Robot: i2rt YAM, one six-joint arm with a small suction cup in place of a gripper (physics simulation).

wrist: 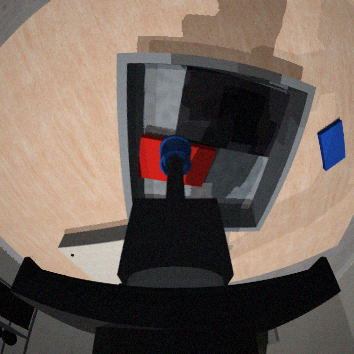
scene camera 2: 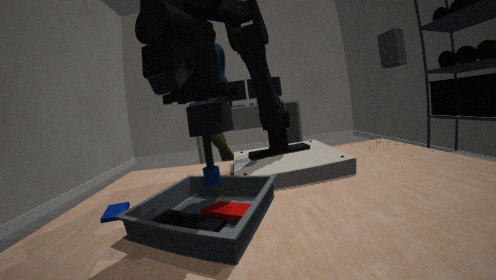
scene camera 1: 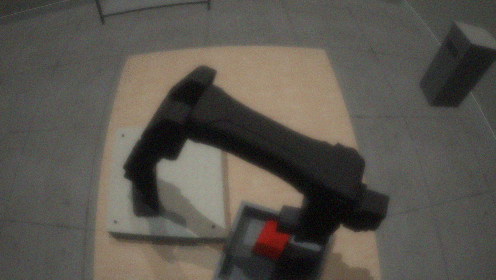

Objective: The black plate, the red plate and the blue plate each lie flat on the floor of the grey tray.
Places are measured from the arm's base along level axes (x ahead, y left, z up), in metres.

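Pixels of known places: hand, its tool point: [wrist: 174, 148] [scene camera 2: 213, 184]; arm's base, origin of its link: [scene camera 2: 279, 152] [scene camera 1: 144, 180].
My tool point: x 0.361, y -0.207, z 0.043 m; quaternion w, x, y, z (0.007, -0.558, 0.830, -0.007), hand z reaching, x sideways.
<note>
For each thing: its top centre in the pictures, then the offset to it from my tool point.
- grey tray, centre of its top: [wrist: 212, 165] [scene camera 2: 202, 195] [scene camera 1: 277, 254] dx -0.055, dy -0.027, dz -0.038 m
- red plate, centre of its top: [wrist: 173, 165] [scene camera 2: 231, 205] [scene camera 1: 273, 238] dx -0.052, dy +0.023, dz -0.064 m
- black plate, centre of its top: [wrist: 234, 115] [scene camera 2: 178, 225] [scene camera 1: 293, 271] dx -0.016, dy -0.077, dz -0.074 m
- blue plate, centre of its top: [wrist: 333, 146] [scene camera 2: 115, 209] dx -0.124, dy -0.257, dz -0.079 m
The grey tray [scene camera 1: 231, 240] [scene camera 2: 180, 242] [wrist: 123, 125] stands on the table. The red plate [scene camera 1: 271, 239] [scene camera 2: 227, 211] [wrist: 202, 164] lies flat on the tray's floor. The black plate [scene camera 2: 192, 220] [wrist: 205, 107] lies flat on the tray's floor beside it; its edges blur into the shadow. The blue plate [scene camera 2: 115, 212] [wrist: 332, 145] lies on the table outside the tray, and does not show in scene camera 1. My gripper, a blue suction cup [scene camera 2: 212, 183] [wrist: 175, 155], is open and bare above the tray. In the wrist view it overlaps the red plate. The arm hides it in scene camera 1.
The pale base board [scene camera 1: 195, 175] [scene camera 2: 320, 167] [wrist: 97, 257] carries the arm's foot and stands close beside the tray. The arm [scene camera 1: 250, 130] reaches from it over the tray. A shelf rack [scene camera 2: 426, 100] stands in the background, and a person is partly hidden behind the arm.
</note>
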